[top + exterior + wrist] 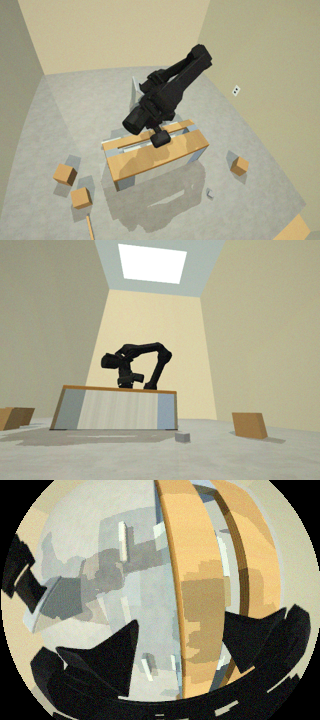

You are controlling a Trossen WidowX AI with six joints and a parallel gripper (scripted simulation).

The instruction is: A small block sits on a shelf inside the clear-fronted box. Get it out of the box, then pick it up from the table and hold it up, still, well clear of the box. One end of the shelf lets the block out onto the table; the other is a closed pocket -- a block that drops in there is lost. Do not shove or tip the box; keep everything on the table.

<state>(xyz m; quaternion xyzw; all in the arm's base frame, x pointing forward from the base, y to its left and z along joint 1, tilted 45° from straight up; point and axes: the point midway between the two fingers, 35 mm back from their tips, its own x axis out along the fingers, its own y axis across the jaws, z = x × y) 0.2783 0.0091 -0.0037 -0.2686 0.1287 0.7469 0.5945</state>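
Right now the box is 40 mm ahead of my gripper tip and 30 mm below it. Also, from my gripper tip: grey block (260 mm ahead, 210 mm to the left, 80 mm below); thin wooden stick (360 mm ahead, 250 mm to the right, 80 mm below).
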